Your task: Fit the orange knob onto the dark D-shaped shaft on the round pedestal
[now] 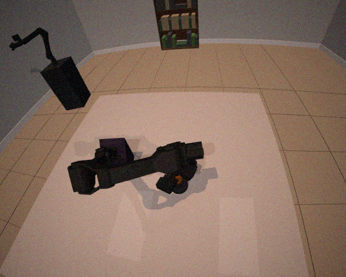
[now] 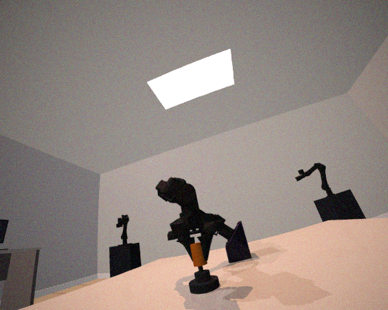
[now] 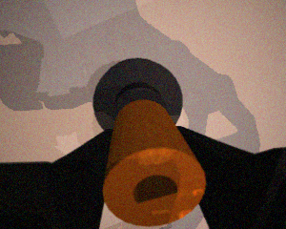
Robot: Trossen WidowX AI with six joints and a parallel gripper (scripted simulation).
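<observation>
My gripper tip is 2 cm below the orange knob. Also, from my gripper tip: round pedestal (4 cm below).
</observation>
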